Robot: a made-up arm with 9 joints.
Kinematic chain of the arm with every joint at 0, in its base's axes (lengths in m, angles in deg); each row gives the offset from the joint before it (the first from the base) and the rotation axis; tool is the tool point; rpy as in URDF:
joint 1: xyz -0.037 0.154 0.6 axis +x
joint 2: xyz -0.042 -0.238 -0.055 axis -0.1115 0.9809 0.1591
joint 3: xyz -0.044 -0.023 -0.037 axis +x
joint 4: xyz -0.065 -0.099 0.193 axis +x
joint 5: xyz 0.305 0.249 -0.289 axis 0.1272 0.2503 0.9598
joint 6: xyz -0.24 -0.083 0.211 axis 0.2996 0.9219 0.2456
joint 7: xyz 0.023 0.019 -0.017 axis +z
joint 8: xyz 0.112 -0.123 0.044 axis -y
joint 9: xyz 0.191 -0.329 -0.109 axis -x
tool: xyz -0.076 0.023 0.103 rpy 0 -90 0
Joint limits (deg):
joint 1: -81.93..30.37
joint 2: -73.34..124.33
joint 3: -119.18..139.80
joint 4: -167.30..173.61
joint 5: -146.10..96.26
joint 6: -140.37..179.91
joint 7: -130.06..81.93
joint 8: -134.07..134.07
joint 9: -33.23..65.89
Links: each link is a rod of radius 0.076 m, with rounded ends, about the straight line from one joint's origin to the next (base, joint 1, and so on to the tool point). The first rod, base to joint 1, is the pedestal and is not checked.
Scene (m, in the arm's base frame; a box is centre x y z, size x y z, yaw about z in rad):
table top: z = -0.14
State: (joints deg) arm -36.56 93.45 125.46 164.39 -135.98 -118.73 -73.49 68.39 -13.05
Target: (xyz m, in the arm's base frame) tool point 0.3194 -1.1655 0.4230
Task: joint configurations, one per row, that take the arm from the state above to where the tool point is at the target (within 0.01 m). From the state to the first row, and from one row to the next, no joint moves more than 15 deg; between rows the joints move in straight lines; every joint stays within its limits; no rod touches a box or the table.
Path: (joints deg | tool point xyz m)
1: -28.43 91.87 111.50 154.32 -139.35 -115.96 -72.70 68.35 -14.56 | -0.5142 -1.1512 0.8801
2: -20.31 90.28 97.55 144.24 -142.73 -113.20 -71.92 68.30 -16.07 | -0.0958 -1.2600 0.6666
3: -12.18 88.70 83.59 134.17 -146.10 -110.43 -71.13 68.26 -17.58 | 0.3194 -1.1655 0.4230

